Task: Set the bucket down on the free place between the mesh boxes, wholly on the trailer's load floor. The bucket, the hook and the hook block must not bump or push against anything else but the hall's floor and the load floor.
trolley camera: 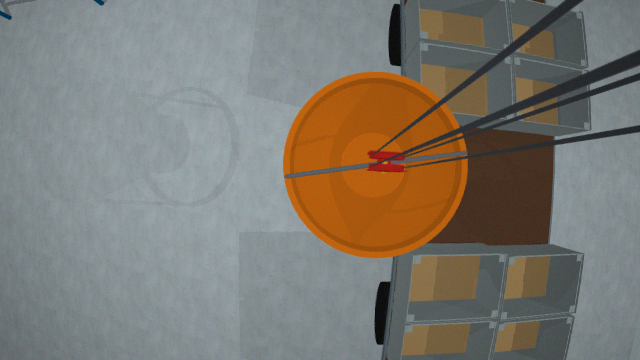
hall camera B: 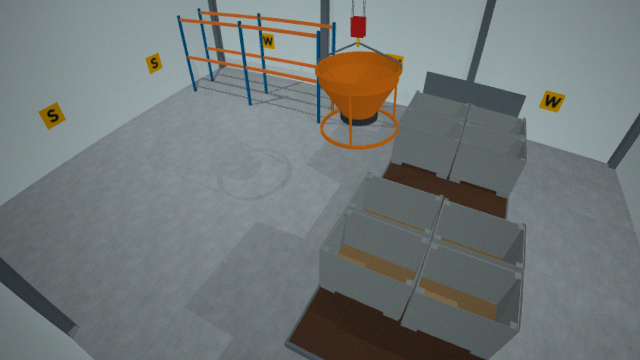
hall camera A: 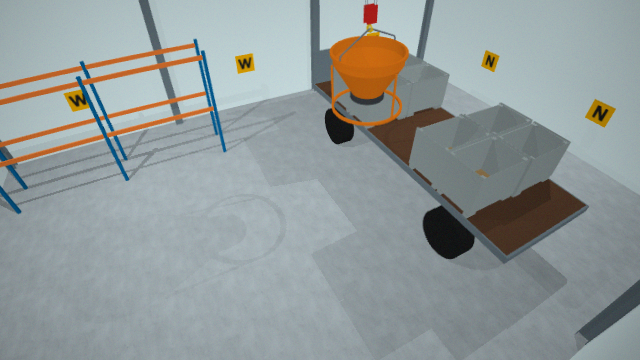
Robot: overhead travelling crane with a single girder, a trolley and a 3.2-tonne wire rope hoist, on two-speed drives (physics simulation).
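Observation:
My hook [hall camera A: 370,28] [hall camera B: 358,43], below the red hook block [hall camera A: 370,14] [hall camera B: 358,27] [trolley camera: 386,155], carries the orange bucket [hall camera A: 369,65] [hall camera B: 359,85] [trolley camera: 375,215] by its bail. The bucket hangs upright in the air. In the trolley camera its rim overlaps the trailer's left edge and the nearest corners of both mesh box groups. In hall camera B its foot ring shows left of the trailer. The brown load floor [hall camera A: 400,142] [hall camera B: 475,197] [trolley camera: 505,195] shows between the far mesh boxes [hall camera A: 430,90] [hall camera B: 430,142] [trolley camera: 497,87] and the near mesh boxes [hall camera A: 440,160] [hall camera B: 370,275] [trolley camera: 490,280].
A blue and orange rack [hall camera A: 102,127] [hall camera B: 247,87] stands by the W wall. The trailer's grey headboard [hall camera A: 322,70] [hall camera B: 495,97] rises at its far end. Black wheels [hall camera A: 448,232] [trolley camera: 382,312] stand under its side. The bucket's faint shadow [hall camera A: 240,230] [hall camera B: 255,175] [trolley camera: 190,145] lies on the hall floor.

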